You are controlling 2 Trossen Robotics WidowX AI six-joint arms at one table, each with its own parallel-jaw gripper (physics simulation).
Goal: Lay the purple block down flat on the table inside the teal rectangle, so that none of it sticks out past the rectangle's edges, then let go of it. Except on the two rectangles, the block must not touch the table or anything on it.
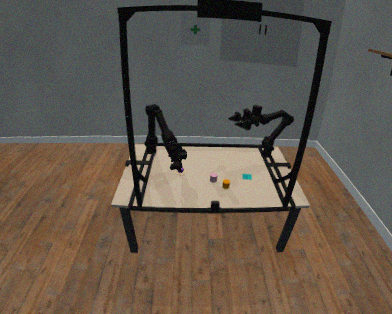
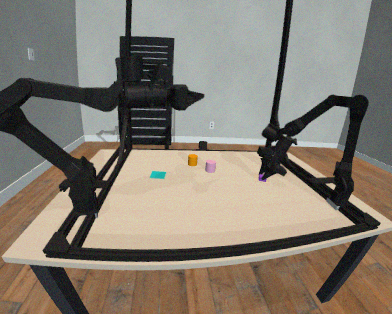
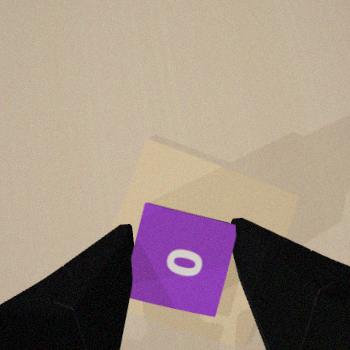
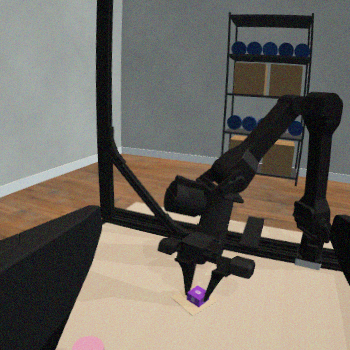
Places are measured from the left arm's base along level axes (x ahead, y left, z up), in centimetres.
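Pixels of known places: left gripper, fingertip midpoint: (image 1: 181, 170) (image 2: 260, 177) (image 3: 181, 232) (image 4: 195, 297); right gripper, fingertip midpoint: (image 1: 231, 121) (image 2: 196, 94) (image 4: 219, 222); left arm's base, origin of the base link: (image 1: 151, 152) (image 2: 338, 201) (image 4: 308, 254); right arm's base, origin of the base link: (image 1: 266, 155) (image 2: 86, 208).
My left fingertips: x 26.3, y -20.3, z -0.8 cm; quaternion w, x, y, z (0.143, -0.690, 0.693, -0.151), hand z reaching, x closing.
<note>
Ahead of a thing's pixels: the offset from my left fingertips to its middle. "spot": to the spot under its first point.
The purple block @(dz -0.1, dx -0.8, dy +0.2 cm) (image 1: 180, 169) (image 2: 262, 177) (image 3: 182, 258) (image 4: 196, 295), marked with a white 0, sits on a pale rectangle @(spot: dz -1.0, dx +2.5, dy +0.4 cm) (image 3: 167, 167) (image 4: 182, 301) on the table. My left gripper (image 1: 178, 168) (image 2: 264, 177) (image 3: 181, 232) (image 4: 195, 297) reaches straight down. Its two fingers press the block's opposite sides, so it is shut on the block. The teal rectangle @(spot: dz -1.0, dx +45.3, dy -0.8 cm) (image 1: 247, 176) (image 2: 158, 174) lies bare at the other side of the table. My right gripper (image 1: 233, 118) (image 2: 198, 96) is open and empty, held high above the table.
A pink cylinder @(dz +1.2, dx +22.0, dy -7.5 cm) (image 1: 213, 177) (image 2: 210, 166) (image 4: 88, 343) and an orange cylinder @(dz +1.1, dx +30.1, dy -13.7 cm) (image 1: 226, 184) (image 2: 192, 159) stand between the block and the teal rectangle. A black frame (image 1: 127, 93) rims the table. A shelf rack (image 4: 272, 21) stands behind in the room.
</note>
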